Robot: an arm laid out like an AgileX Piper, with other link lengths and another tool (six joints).
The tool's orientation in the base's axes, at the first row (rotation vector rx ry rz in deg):
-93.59, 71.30, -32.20
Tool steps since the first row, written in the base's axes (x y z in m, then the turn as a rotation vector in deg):
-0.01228, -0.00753, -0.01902, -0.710, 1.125, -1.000
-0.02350, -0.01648, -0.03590, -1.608, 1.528, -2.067
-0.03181, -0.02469, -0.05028, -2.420, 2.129, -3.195
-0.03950, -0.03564, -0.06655, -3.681, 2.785, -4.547
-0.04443, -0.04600, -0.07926, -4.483, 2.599, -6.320
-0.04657, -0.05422, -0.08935, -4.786, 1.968, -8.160
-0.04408, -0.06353, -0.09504, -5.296, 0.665, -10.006
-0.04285, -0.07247, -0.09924, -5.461, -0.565, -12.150
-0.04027, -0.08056, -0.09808, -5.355, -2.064, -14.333
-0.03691, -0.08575, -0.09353, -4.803, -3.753, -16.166
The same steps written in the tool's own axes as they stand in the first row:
0.00584, 0.02259, -0.00497, -1.101, 1.207, 0.318
0.01296, 0.04281, -0.01058, -1.602, 2.565, 0.213
0.02002, 0.05946, -0.01459, -2.240, 3.937, 0.285
0.03016, 0.07752, -0.01845, -3.053, 5.714, 0.113
0.04012, 0.09114, -0.02134, -2.852, 7.658, 0.140
0.04868, 0.10114, -0.02220, -2.048, 9.434, 0.413
0.05914, 0.10510, -0.02165, -0.708, 11.316, 0.243
0.06851, 0.10832, -0.02259, 0.749, 13.302, 0.507
0.07661, 0.10615, -0.02436, 2.558, 15.200, 0.894
0.08173, 0.10060, -0.02573, 4.641, 16.582, 1.413

